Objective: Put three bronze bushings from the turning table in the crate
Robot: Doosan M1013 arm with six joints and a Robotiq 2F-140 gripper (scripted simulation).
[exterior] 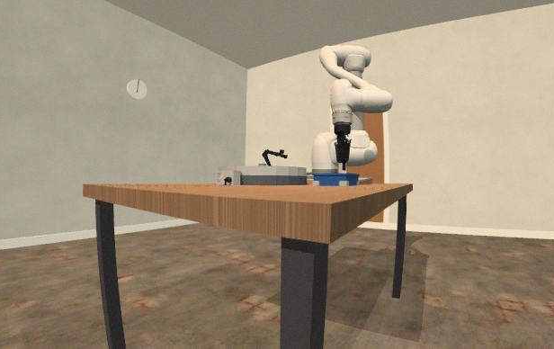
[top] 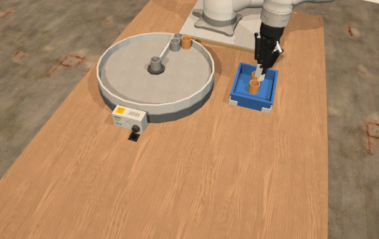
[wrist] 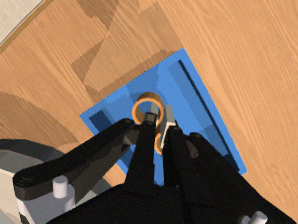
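Right now my hand is 4 cm short of the crate, 1 cm to the left of it and 4 cm above it. Also, from my hand: round grey turning table: 13 cm ahead, 36 cm to the right, 1 cm below.
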